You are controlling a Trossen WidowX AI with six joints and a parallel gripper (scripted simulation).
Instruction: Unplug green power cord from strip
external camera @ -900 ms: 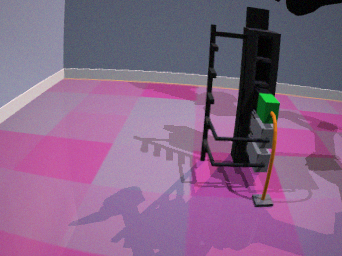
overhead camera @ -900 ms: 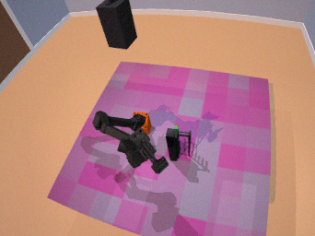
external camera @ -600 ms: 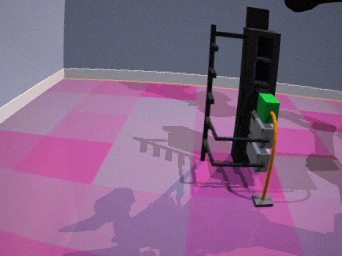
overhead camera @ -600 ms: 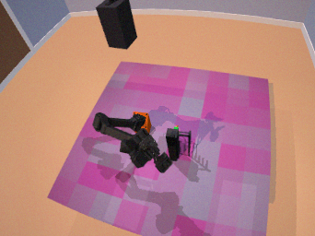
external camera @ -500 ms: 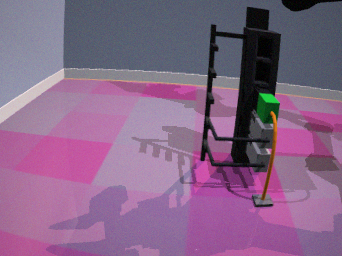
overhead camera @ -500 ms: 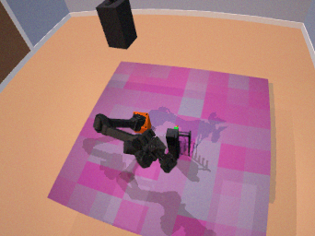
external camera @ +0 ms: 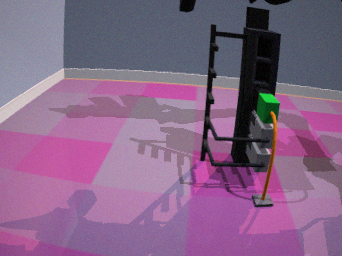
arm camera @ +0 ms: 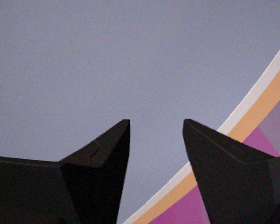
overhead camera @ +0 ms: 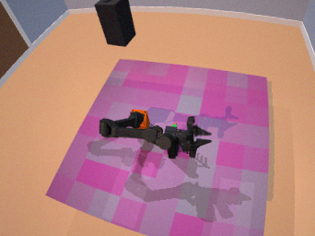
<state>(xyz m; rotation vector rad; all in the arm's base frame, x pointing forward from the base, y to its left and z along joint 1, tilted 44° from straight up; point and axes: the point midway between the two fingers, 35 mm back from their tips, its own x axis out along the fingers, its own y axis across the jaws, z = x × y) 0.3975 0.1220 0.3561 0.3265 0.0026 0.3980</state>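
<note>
My gripper tip is now 23 cm past the green plug, 23 cm above it and 10 cm to the right of it.
</note>
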